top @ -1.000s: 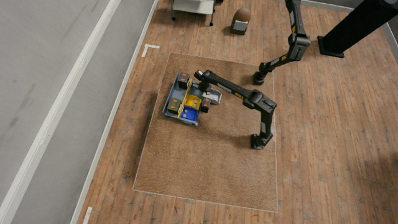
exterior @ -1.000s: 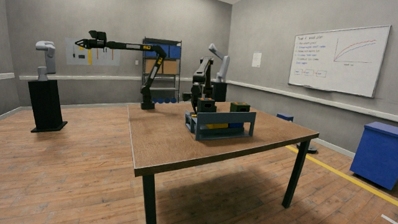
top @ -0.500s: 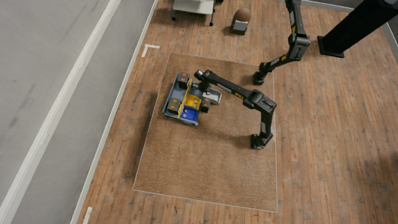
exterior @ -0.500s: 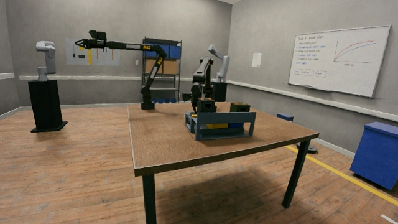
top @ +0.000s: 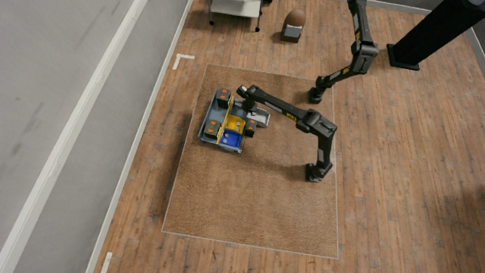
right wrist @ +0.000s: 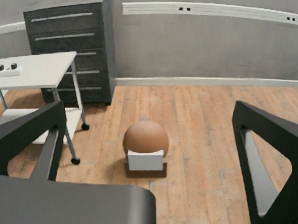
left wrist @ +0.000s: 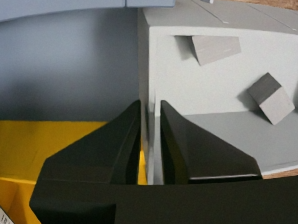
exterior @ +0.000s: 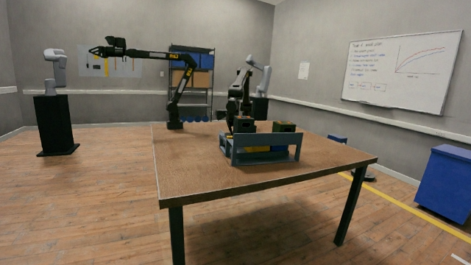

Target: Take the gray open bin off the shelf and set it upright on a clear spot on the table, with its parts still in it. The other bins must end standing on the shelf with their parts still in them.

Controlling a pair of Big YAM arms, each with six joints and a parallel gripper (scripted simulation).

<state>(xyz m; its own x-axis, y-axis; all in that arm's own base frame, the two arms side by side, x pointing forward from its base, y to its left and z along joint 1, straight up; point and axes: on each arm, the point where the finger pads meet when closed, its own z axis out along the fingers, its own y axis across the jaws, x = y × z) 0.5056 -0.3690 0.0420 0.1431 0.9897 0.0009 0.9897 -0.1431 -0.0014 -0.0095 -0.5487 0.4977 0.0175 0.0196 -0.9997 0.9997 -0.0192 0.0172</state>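
Right now my left hand is 80 mm past the gray open bin, 10 mm to the right of it and 40 mm above it. The rest, counted from my left hand: blue-gray shelf: 130 mm ahead, 100 mm to the left, 20 mm below; then yellow bin: 100 mm ahead, 100 mm to the left, 40 mm below; then blue bin: 110 mm ahead, 210 mm to the left, 40 mm below.
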